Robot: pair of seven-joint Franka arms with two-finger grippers.
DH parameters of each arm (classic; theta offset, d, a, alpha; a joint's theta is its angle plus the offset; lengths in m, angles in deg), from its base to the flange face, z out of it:
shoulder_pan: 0 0.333 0 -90
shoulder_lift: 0 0 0 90
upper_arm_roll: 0 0.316 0.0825 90
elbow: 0 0 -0.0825 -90
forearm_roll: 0 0.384 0 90
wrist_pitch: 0 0 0.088 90
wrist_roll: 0 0.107 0 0
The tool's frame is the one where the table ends.
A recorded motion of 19 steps. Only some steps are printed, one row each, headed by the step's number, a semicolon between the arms.
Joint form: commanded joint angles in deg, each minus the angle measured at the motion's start. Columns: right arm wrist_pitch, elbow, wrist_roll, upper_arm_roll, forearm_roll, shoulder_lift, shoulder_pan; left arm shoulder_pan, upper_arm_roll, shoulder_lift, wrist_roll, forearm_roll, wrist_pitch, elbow.
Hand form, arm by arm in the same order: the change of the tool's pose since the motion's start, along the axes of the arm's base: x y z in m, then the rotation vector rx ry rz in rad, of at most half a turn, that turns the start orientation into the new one. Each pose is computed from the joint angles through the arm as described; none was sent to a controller.
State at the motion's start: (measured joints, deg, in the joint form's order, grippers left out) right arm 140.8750 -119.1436 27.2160 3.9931 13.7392 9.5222 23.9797; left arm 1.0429 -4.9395 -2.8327 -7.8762 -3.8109 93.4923 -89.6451
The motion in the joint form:
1: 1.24 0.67 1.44 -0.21 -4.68 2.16 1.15; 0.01 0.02 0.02 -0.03 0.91 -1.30 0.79
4: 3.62 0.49 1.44 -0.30 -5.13 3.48 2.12; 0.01 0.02 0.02 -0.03 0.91 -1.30 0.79
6: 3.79 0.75 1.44 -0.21 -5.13 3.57 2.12; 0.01 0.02 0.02 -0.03 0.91 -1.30 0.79
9: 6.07 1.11 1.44 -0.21 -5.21 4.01 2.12; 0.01 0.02 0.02 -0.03 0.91 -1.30 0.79
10: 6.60 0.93 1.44 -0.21 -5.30 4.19 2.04; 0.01 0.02 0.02 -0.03 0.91 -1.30 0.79
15: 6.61 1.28 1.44 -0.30 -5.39 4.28 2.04; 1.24 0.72 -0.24 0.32 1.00 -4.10 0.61
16: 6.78 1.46 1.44 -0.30 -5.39 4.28 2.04; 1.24 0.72 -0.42 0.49 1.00 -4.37 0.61
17: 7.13 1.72 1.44 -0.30 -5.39 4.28 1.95; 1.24 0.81 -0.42 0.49 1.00 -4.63 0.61
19: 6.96 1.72 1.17 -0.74 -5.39 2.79 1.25; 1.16 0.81 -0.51 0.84 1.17 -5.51 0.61
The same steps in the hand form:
1: 0.0009 0.0110 -0.0148 -0.0551 -0.0212 0.0403; -0.0021 0.0019 0.0041 0.0164 0.0081 0.0007
4: -0.0005 0.0198 -0.0256 -0.0558 -0.0390 0.0550; -0.0021 0.0019 0.0041 0.0164 0.0081 0.0007
6: 0.0004 0.0213 -0.0242 -0.0529 -0.0441 0.0559; -0.0021 0.0019 0.0041 0.0164 0.0081 0.0007
9: 0.0053 0.0230 -0.0216 -0.0390 -0.0796 0.0504; -0.0021 0.0019 0.0041 0.0164 0.0081 0.0007
10: 0.0057 0.0221 -0.0239 -0.0394 -0.0829 0.0489; -0.0021 0.0019 0.0041 0.0164 0.0081 0.0007
15: 0.0077 0.0221 -0.0220 -0.0385 -0.0878 0.0481; -0.0073 0.0205 0.0003 0.0207 0.0553 0.0258
16: 0.0086 0.0226 -0.0203 -0.0359 -0.0932 0.0475; -0.0088 0.0204 0.0016 0.0213 0.0567 0.0227
17: 0.0107 0.0224 -0.0175 -0.0315 -0.1028 0.0447; -0.0092 0.0213 0.0011 0.0213 0.0612 0.0240
19: 0.0156 0.0115 -0.0020 -0.0253 -0.1253 0.0291; -0.0113 0.0208 0.0005 0.0256 0.0745 0.0160

